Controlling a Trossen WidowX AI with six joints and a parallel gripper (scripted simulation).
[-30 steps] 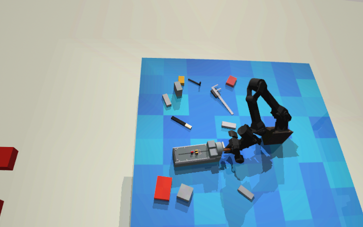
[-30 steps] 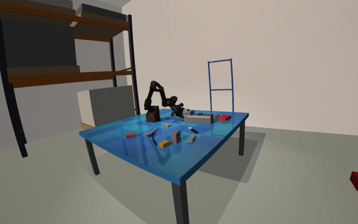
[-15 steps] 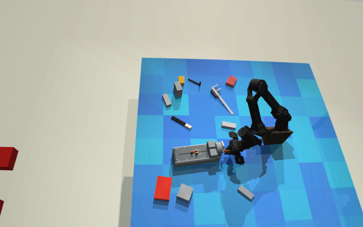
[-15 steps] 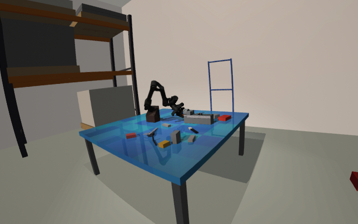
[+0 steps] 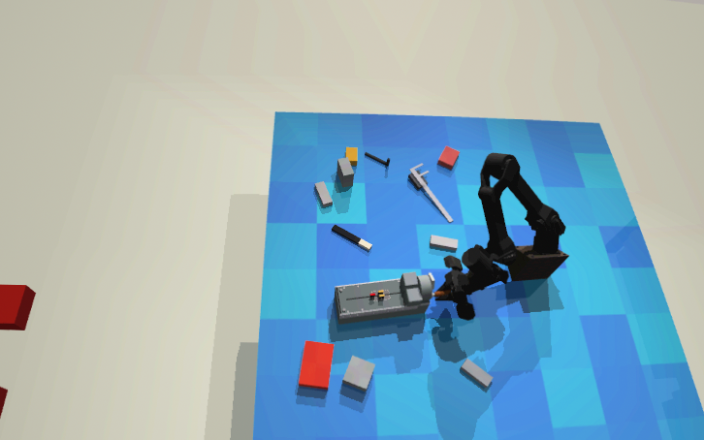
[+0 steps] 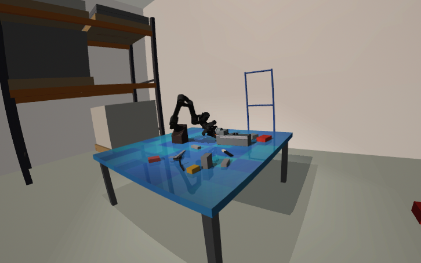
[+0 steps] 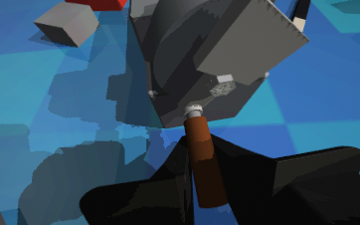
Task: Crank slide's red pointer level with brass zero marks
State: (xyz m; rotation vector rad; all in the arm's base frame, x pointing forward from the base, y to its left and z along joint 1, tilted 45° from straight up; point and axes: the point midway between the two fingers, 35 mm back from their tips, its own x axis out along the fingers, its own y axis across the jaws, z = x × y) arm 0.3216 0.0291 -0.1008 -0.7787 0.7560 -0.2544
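Now: the brown crank handle 20 mm behind my gripper tip and 20 mm above it. Also, from my gripper tip: red block (150 mm behind, 540 mm to the right, 30 mm below); then red pointer (190 mm ahead, 40 mm above); then black key (90 mm ahead, 530 mm to the right, 30 mm below).
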